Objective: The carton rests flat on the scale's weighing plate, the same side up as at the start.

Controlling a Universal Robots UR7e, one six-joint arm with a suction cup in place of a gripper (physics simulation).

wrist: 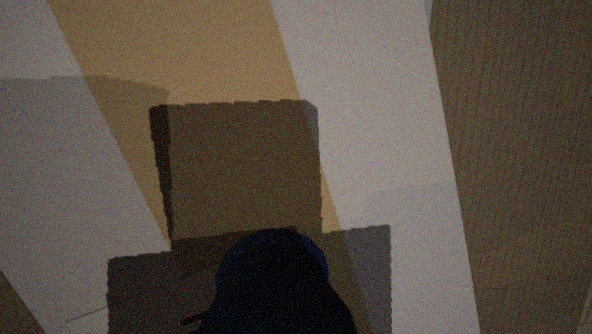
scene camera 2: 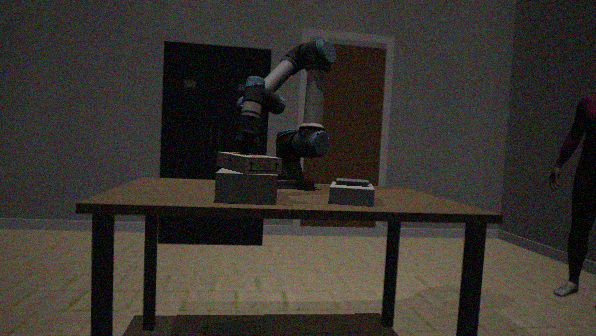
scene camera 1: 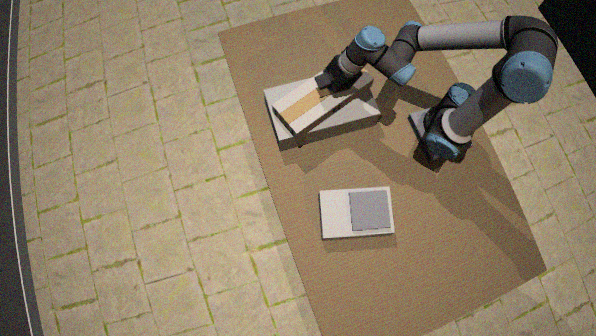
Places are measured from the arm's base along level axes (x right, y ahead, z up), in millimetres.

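Pixels of known places: hand, its tool point: point(wrist: 279, 253) point(scene camera 1: 330, 87); arm's base, origin of its link: point(scene camera 2: 287, 179).
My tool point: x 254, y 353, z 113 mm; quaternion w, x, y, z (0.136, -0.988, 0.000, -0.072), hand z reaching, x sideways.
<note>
Ahead of a thing's pixels: the offset from my tool point to its middle. Level surfaces: height alone.
The carton @(dx -9, dy +26, dz -19 mm) point(scene camera 1: 302, 107) point(scene camera 2: 265, 164) point(wrist: 185, 50), white with an orange-tan band on its top and arrows on its side, lies skewed on a pale block @(dx -14, dy +34, dz -98 mm) point(scene camera 1: 355, 115) point(scene camera 2: 245, 190), one corner over the block's edge. It looks about level. My suction gripper point(scene camera 2: 249, 151) point(wrist: 272, 240) is down at the carton's top face, and in the wrist view its cup meets its shadow on the band; it looks sealed there. The arm hides the cup in scene camera 1. The white scale @(dx -400, dy +95, dz -109 mm) point(scene camera 1: 334, 215) point(scene camera 2: 351, 196) stands apart, with its grey weighing plate @(dx -415, dy +59, dz -75 mm) point(scene camera 1: 370, 210) point(scene camera 2: 352, 182) bare.
The block and scale stand on a brown wooden table @(dz -146 mm) point(scene camera 1: 450, 260) point(scene camera 2: 165, 195). The arm's base point(scene camera 1: 419, 122) is behind them, on the right in scene camera 1. A person point(scene camera 2: 582, 175) stands right of the table in scene camera 2.
</note>
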